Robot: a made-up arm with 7 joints. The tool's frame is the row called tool.
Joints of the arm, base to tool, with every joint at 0 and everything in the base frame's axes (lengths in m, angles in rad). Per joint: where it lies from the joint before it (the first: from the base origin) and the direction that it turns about. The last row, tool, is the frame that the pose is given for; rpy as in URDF.
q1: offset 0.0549 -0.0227 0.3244 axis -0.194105 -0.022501 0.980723
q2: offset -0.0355 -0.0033 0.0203 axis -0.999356 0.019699 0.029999
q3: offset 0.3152 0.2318 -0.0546 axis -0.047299 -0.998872 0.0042
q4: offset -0.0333 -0.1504 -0.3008 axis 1 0 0
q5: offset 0.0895 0.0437 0.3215 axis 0 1 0
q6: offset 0.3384 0.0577 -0.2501 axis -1 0 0
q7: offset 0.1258 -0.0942 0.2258 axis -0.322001 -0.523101 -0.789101
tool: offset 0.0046 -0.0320 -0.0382 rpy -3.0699 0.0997 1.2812
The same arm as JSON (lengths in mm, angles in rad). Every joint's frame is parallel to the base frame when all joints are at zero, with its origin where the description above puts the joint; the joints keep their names.
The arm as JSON. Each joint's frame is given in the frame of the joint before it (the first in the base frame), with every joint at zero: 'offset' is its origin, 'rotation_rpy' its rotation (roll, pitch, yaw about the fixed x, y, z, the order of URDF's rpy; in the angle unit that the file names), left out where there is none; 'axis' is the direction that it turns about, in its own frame. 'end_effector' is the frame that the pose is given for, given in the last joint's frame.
{"length_unit": "mm", "angle_unit": "rad", "chain": [{"id": "q1", "offset": [54.9, -22.7, 324.4], "axis": [-0.194105, -0.022501, 0.980723]}, {"id": "q2", "offset": [-35.5, -3.3, 20.3], "axis": [-0.999356, 0.019699, 0.029999]}, {"id": "q3", "offset": [315.2, 231.8, -54.6], "axis": [-0.047299, -0.998872, 0.0042]}, {"id": "q4", "offset": [-33.3, -150.4, -300.8], "axis": [1.0, 0.0, 0.0]}, {"id": "q5", "offset": [89.5, 43.7, 321.5], "axis": [0.0, 1.0, 0.0]}, {"id": "q6", "offset": [338.4, 57.7, -250.1], "axis": [-1.0, 0.0, 0.0]}, {"id": "q7", "offset": [125.8, -94.2, 225.8], "axis": [-0.322001, -0.523101, -0.789101]}], "end_effector": {"offset": [4.6, -32.0, -38.2], "rotation_rpy": [-3.0699, 0.0997, 1.2812]}}
